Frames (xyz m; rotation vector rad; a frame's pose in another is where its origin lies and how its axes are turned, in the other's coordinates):
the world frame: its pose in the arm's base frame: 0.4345 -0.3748 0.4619 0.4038 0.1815 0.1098
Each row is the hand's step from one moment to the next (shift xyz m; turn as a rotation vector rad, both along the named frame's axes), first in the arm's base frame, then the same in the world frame.
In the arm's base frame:
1: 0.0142 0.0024 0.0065 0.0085 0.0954 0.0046
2: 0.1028 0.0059 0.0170 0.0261 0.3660 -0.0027
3: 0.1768 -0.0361 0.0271 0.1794 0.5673 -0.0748
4: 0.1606 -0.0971 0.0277 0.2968 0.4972 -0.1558
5: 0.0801 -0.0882 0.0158 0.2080 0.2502 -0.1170
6: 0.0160 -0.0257 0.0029 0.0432 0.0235 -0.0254
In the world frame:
1: 0.0132 0.0038 0.0078 0.0212 0.0884 -0.0304
2: 0.0988 0.0050 0.0334 0.0779 0.3316 -0.1364
3: 0.1636 -0.0345 0.0731 0.2675 0.4760 -0.2479
4: 0.1390 -0.0889 0.0936 0.3848 0.3714 -0.2713
5: 0.0634 -0.0799 0.0636 0.2569 0.1673 -0.1599
6: 0.0116 -0.0234 0.0155 0.0495 0.0083 -0.0234

